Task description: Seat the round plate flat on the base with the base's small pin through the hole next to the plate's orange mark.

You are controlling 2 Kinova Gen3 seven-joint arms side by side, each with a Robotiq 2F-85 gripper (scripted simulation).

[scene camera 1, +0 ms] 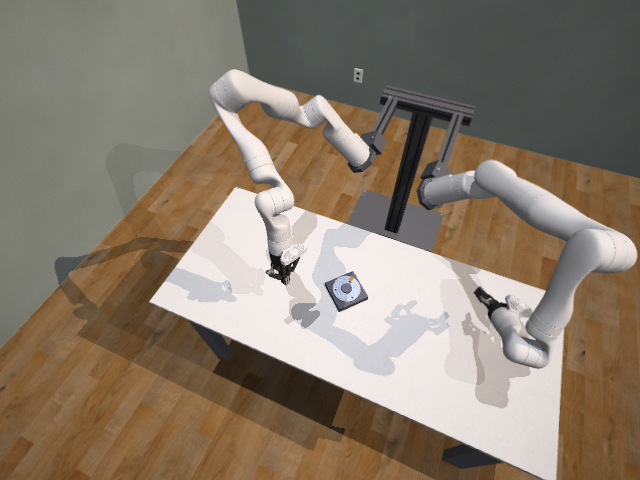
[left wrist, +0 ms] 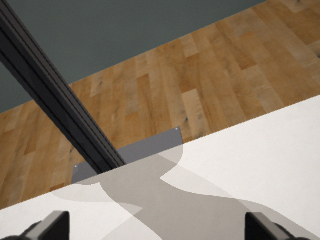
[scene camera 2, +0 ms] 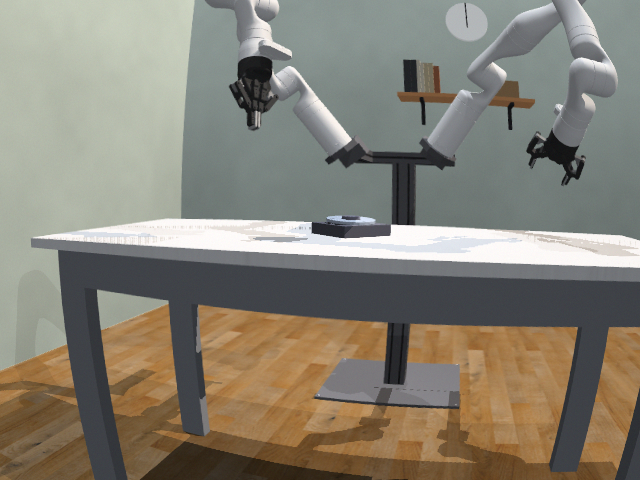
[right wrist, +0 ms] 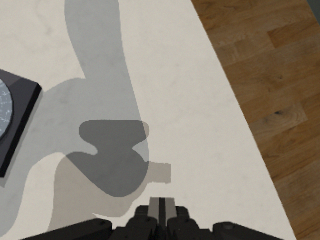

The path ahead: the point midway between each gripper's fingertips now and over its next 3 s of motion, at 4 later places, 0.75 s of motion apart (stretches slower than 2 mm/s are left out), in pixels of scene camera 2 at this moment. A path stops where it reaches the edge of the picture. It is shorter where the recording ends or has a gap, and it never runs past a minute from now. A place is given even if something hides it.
The left gripper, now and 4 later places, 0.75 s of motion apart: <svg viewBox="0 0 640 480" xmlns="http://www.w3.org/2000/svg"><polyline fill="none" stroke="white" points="547,175 574,173 597,165 611,150 618,132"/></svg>
The right gripper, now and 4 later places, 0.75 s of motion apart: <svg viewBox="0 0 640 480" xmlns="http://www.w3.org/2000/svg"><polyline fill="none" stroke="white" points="254,129 310,145 351,159 351,160 350,165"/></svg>
